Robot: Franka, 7 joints.
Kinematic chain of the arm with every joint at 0, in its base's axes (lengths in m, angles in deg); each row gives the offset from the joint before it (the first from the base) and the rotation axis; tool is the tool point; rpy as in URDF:
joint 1: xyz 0 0 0.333 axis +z
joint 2: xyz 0 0 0 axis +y
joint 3: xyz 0 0 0.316 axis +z
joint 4: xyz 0.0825 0 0 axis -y
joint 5: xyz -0.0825 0 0.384 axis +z
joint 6: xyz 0 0 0 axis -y
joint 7: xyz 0.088 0 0 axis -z
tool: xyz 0 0 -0.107 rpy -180 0 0
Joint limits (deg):
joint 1: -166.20..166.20
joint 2: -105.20..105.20
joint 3: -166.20..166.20
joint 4: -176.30..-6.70
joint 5: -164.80..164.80
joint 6: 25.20..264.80
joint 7: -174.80..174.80
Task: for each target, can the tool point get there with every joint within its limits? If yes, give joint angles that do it. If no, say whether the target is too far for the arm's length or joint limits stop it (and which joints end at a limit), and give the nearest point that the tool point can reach.
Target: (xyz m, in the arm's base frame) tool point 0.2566 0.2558 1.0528
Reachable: yes | joints 115.72 24.93 -132.93 -44.85 -104.40 182.69 51.89
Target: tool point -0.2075 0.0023 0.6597
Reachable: yes | joints 134.86 -75.59 39.37 -152.60 92.73 194.36 108.71
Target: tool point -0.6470 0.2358 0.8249
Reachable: yes | joints -37.98 -67.55 -35.52 -35.43 64.85 166.06 33.87
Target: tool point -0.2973 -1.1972 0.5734
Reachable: no: too far | nearest point -0.2029 -0.8172 0.4971 | short by 0.399 m
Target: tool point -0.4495 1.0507 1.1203
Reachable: no: too far | nearest point -0.2779 0.6495 0.8197 | short by 0.530 m
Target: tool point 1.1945 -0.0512 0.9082
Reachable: no: too far | nearest point 0.7724 -0.0331 0.7049 | short by 0.469 m
